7 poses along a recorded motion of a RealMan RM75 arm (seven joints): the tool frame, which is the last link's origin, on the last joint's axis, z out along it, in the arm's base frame.
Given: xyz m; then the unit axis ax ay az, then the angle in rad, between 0 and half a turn.
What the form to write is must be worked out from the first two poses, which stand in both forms.
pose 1, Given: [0.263, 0.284, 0.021, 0.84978, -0.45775, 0.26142, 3.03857]
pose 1, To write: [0.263, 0.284, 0.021, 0.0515, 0.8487, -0.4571, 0.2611]
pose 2, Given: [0.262, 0.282, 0.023, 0.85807, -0.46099, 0.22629, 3.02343]
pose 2, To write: [0.262, 0.282, 0.023, 0.0590, 0.8566, -0.4602, 0.2259]
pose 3, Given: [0.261, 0.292, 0.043, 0.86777, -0.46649, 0.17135, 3.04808]
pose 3, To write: [0.261, 0.292, 0.043, 0.0467, 0.8668, -0.4660, 0.1712]
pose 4, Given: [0.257, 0.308, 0.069, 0.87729, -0.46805, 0.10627, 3.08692]
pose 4, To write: [0.257, 0.308, 0.069, 0.0273, 0.8770, -0.4679, 0.1062]
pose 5, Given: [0.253, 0.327, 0.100, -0.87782, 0.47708, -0.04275, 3.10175]
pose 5, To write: [0.253, 0.327, 0.100, 0.0199, -0.8776, 0.4770, -0.0427]
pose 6, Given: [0.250, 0.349, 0.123, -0.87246, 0.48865, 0.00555, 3.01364]
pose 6, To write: [0.250, 0.349, 0.123, 0.0639, -0.8707, 0.4877, 0.0055]
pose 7, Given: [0.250, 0.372, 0.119, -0.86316, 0.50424, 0.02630, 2.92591]
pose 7, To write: [0.250, 0.372, 0.119, 0.1076, -0.8581, 0.5013, 0.0261]
